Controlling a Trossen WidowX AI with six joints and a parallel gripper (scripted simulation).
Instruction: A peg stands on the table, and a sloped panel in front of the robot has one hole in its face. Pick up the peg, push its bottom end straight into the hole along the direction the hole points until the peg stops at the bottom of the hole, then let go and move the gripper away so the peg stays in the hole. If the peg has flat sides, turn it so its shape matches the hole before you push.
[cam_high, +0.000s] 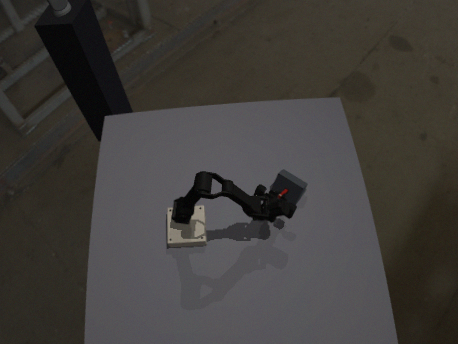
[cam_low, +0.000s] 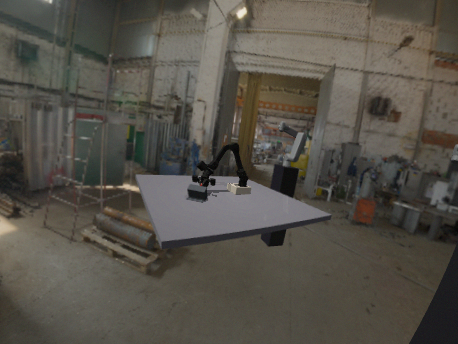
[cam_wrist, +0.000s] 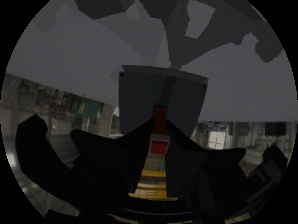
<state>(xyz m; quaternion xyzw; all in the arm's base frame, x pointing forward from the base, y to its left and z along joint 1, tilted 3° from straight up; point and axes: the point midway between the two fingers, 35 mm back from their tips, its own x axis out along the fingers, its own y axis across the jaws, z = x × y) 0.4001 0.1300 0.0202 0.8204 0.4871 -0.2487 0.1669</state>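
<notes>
Now: gripper tip 4 cm to the right of the grey sloped panel, 3 cm above it and 2 cm short of it. Round my gripper tip: red peg 1 cm to the right, 1 cm behind, 1 cm above.
</notes>
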